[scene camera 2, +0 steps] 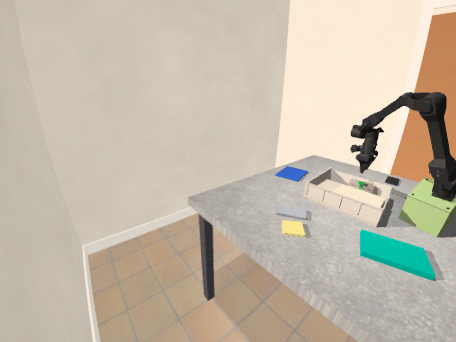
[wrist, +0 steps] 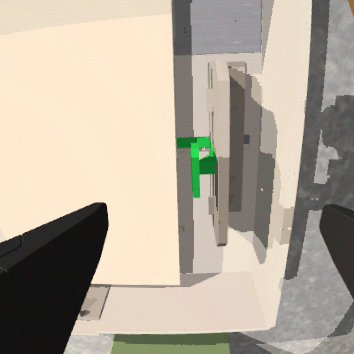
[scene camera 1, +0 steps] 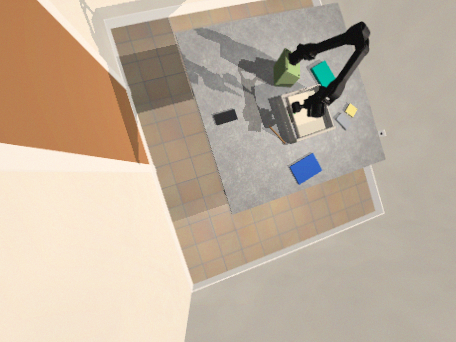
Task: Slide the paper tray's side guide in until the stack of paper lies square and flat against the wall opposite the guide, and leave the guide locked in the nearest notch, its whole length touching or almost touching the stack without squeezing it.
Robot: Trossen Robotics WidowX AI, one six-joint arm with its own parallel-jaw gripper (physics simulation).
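Where they show: gripper, fingertip midpoint: (scene camera 2: 363,171) (wrist: 215,215); arm's base at its link origin: (scene camera 2: 443,193) (scene camera 1: 292,59).
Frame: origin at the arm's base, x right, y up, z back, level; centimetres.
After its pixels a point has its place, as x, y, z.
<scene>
The beige paper tray (scene camera 1: 315,135) {-15.7, -6.8, -48.0} (scene camera 2: 345,204) {-26.2, -10.4, -25.5} (wrist: 200,305) {0.9, -9.1, -18.5} holds a cream paper stack (scene camera 1: 311,126) {-16.4, -10.9, -40.6} (scene camera 2: 352,191) {-9.1, -10.9, -31.4} (wrist: 90,150) {-9.5, -10.9, -29.9}. The beige side guide (scene camera 2: 370,188) {0.1, -9.3, -26.9} (wrist: 223,150) {-1.0, -7.2, -32.6} stands upright beside the stack. In the wrist view a gap separates its plate from the stack's near edge, and the two run nearly parallel. A green latch (scene camera 2: 361,185) {-1.6, -9.0, -30.9} (wrist: 195,170) {-2.3, -6.9, -31.3} sits on the guide's stack side, reaching towards the stack. My gripper (scene camera 2: 362,170) {-1.9, -1.4, -31.8} (wrist: 215,215) {-1.9, -1.4, -31.8} is open and empty above the tray, its fingertips on either side of the guide in the wrist view. The stack's contact with the opposite wall cannot be made out.
A green block (scene camera 1: 286,71) {5.9, 2.1, -9.0} (scene camera 2: 427,207) {-7.1, -5.2, -2.2} stands at the arm's base. A teal slab (scene camera 1: 323,73) {-32.5, -13.3, -0.8} (scene camera 2: 395,254) {-35.8, -13.3, -1.3}, yellow pad (scene camera 1: 351,110) {-53.6, -14.1, -29.3} (scene camera 2: 293,228) {-54.2, -14.1, -28.4}, grey piece (scene camera 1: 343,120) {-45.7, -14.0, -36.6} (scene camera 2: 292,212) {-46.7, -14.1, -36.2}, blue slab (scene camera 1: 305,168) {-10.8, -14.3, -70.1} (scene camera 2: 291,173) {-13.2, -14.2, -69.3} and black block (scene camera 1: 225,117) {44.1, -14.2, -29.9} (scene camera 2: 392,180) {42.9, -14.3, -29.4} lie around the tray.
</scene>
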